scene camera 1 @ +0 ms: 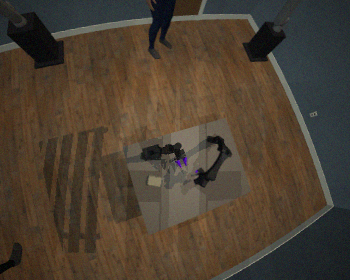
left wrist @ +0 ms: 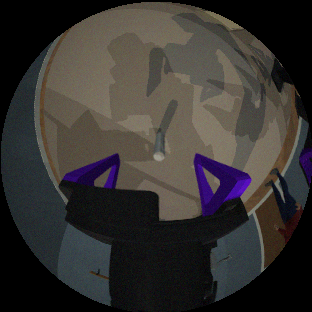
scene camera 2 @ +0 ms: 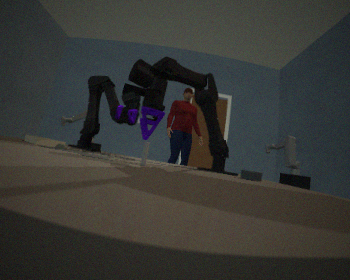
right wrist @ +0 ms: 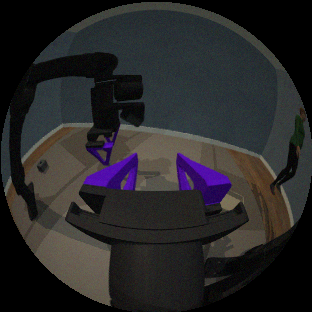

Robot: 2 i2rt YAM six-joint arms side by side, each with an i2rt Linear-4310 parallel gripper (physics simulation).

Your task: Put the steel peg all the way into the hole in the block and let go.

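Seen in the pictures: left gripper, between the fingertips: (left wrist: 156, 157) (scene camera 2: 146, 137) (right wrist: 108, 153); right gripper, between the fingertips: (scene camera 1: 183, 166) (scene camera 2: 122, 109) (right wrist: 156, 156); left arm's base, origin of its link: (scene camera 1: 215, 140) (scene camera 2: 217, 172) (right wrist: 30, 199); right arm's base, origin of its link: (right wrist: 229, 266).
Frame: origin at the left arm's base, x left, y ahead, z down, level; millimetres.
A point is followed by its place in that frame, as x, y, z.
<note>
The steel peg (scene camera 2: 145, 154) {-154, 405, -35} (left wrist: 159, 146) {-166, 405, -62} stands upright on the table. The grey block (scene camera 2: 251, 175) {155, 167, -18} (right wrist: 42, 166) {124, 139, -21} sits apart from it; its dark hole shows in the right wrist view. My left gripper (scene camera 2: 146, 138) {-163, 406, -86} (left wrist: 156, 157) {-163, 406, -86} (right wrist: 108, 153) {-163, 406, -86} is open and points down, its fingertips close to the peg's top, with the peg's top seen between the fingers in the left wrist view. The peg is hidden in the right wrist view. My right gripper (scene camera 1: 182, 163) {-357, 350, -201} (scene camera 2: 127, 116) (right wrist: 156, 156) {-357, 350, -201} is part open and empty, held above the table to the side of the left gripper.
A pale shallow tray (scene camera 1: 154, 181) {-582, 538, -3} (right wrist: 232, 201) {-601, 553, -3} lies on the table (scene camera 1: 175, 212) {-321, 808, 0}, on the right arm's side. The left arm (scene camera 1: 217, 162) {-137, 276, -392} (scene camera 2: 214, 120) {-24, 115, -237} (right wrist: 19, 130) arches above the table. Arm shadows cross the table around the peg. People stand beyond the table.
</note>
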